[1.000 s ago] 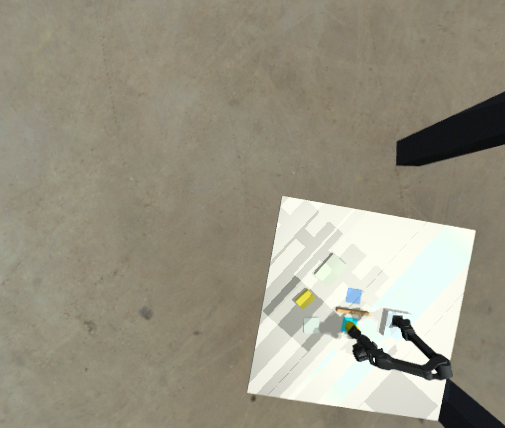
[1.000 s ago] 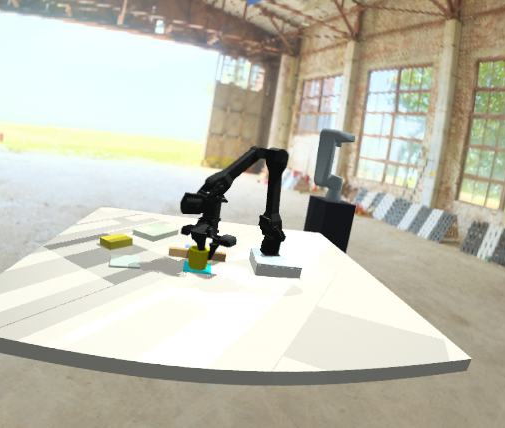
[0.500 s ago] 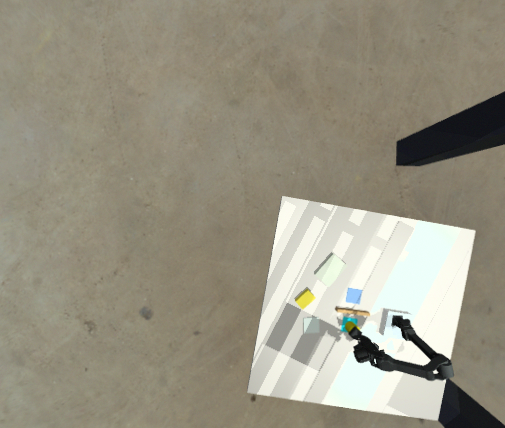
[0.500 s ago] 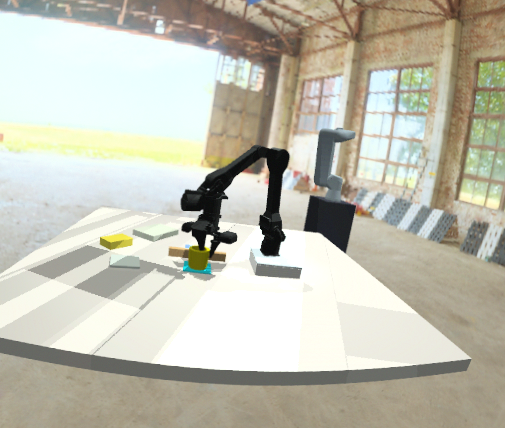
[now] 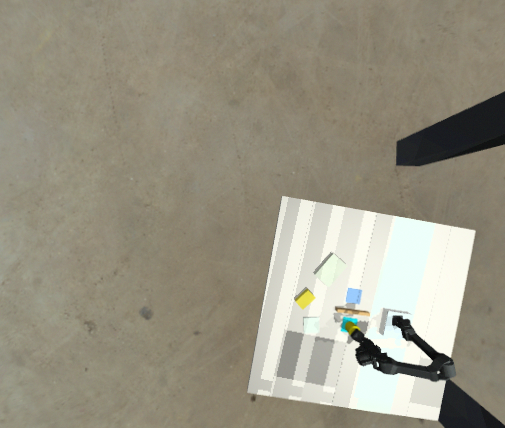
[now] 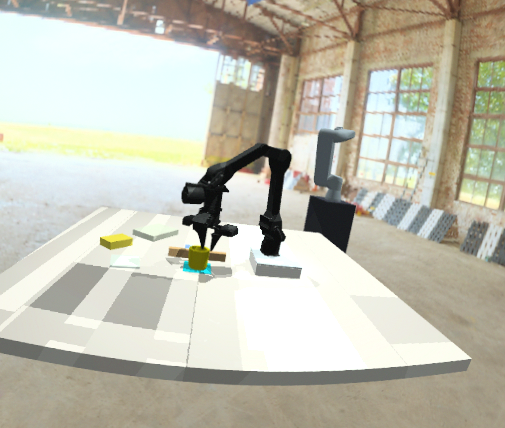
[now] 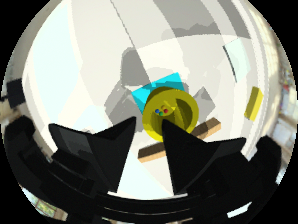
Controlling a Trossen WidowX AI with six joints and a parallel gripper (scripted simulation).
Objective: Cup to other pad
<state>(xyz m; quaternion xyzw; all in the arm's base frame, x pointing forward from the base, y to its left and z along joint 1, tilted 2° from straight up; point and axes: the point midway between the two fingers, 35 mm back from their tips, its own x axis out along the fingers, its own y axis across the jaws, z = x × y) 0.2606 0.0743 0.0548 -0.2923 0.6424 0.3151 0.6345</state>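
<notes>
Right now my gripper tip is 4 cm above the yellow cup, 2 cm short of it and 1 cm to the left of it. The rest, counted from my gripper tip: cyan pad: 8 cm below, 2 cm to the right, 2 cm ahead; brown wooden bar: 11 cm to the right, 7 cm below, 1 cm ahead; light blue pad: 21 cm to the right, 8 cm below.
</notes>
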